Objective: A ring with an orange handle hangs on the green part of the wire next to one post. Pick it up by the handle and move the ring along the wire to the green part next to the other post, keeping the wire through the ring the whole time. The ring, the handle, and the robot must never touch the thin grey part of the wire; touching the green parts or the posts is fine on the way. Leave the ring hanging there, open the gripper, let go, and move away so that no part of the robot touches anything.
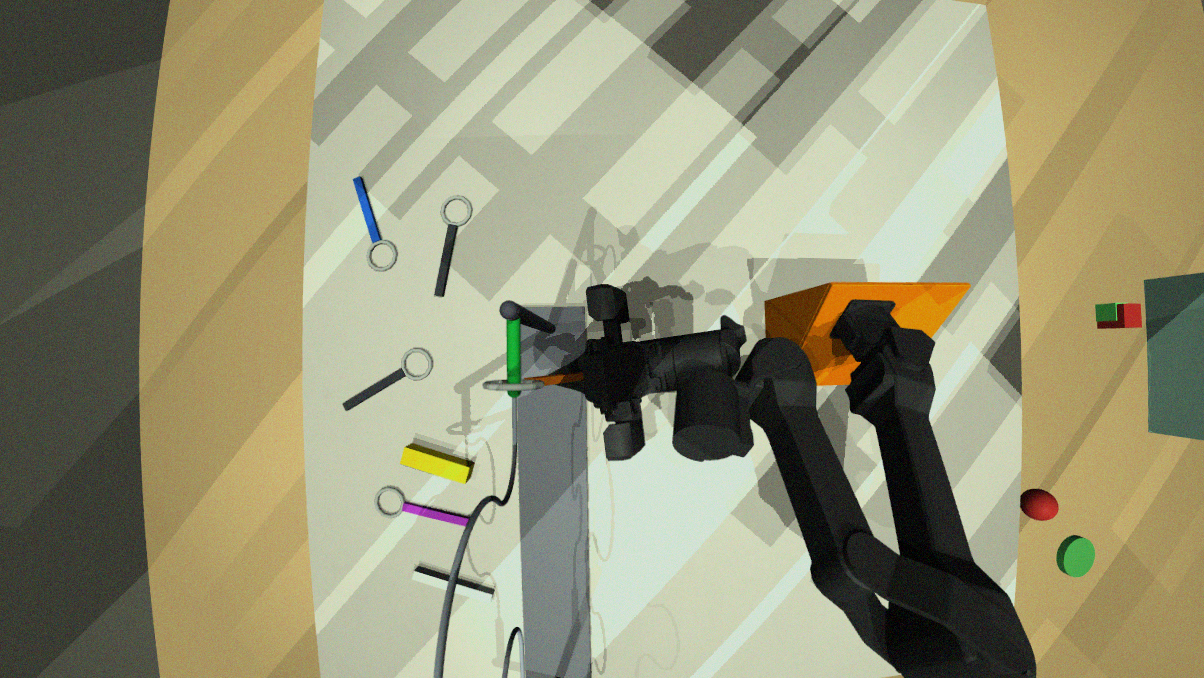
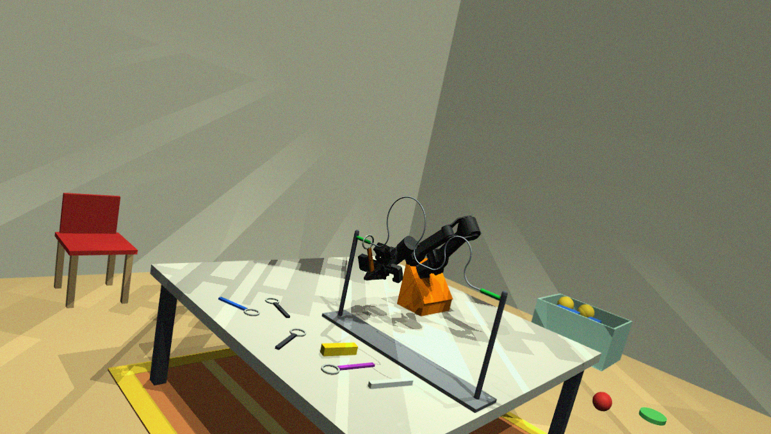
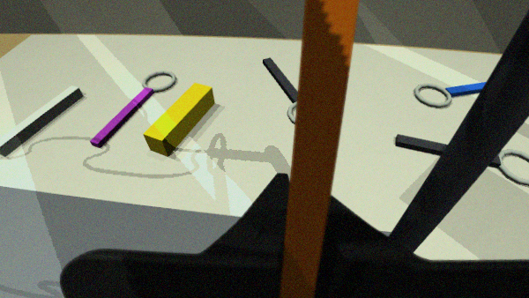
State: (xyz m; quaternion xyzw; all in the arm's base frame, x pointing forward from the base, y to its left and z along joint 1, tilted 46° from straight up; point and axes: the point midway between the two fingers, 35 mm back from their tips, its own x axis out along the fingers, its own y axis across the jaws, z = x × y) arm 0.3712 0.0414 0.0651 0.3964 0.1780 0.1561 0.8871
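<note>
My gripper tip is now 9 cm below the ring with orange handle. The rest, counted from my gripper tip: ring with black handle 19 cm ahead, 22 cm to the right, 17 cm below; then ring with purple handle 24 cm ahead, 24 cm to the left, 17 cm below; then yellow block 20 cm ahead, 15 cm to the left, 16 cm below.
</note>
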